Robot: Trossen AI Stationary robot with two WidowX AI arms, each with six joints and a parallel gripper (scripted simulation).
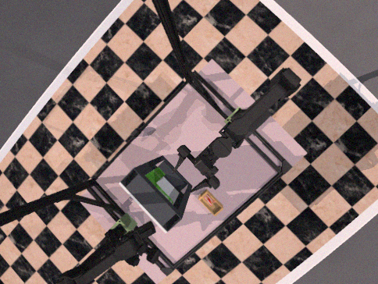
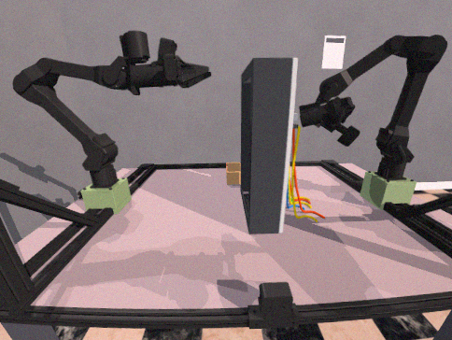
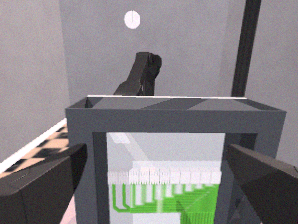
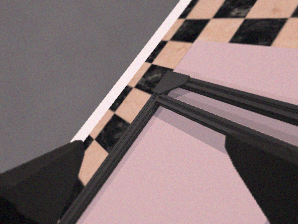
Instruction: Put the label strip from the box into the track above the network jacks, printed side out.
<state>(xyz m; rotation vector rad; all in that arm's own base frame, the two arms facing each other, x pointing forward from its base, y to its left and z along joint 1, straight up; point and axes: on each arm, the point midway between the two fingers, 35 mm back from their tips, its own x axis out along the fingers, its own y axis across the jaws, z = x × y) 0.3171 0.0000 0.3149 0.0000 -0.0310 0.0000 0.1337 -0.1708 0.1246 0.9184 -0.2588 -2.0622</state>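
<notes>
Now: left hand 23 cm short of the label strip, 8 cm to the left of it and 36 cm above it. Also, from my left hand: rack panel 3 cm behind, 21 cm to the right, 20 cm below.
</notes>
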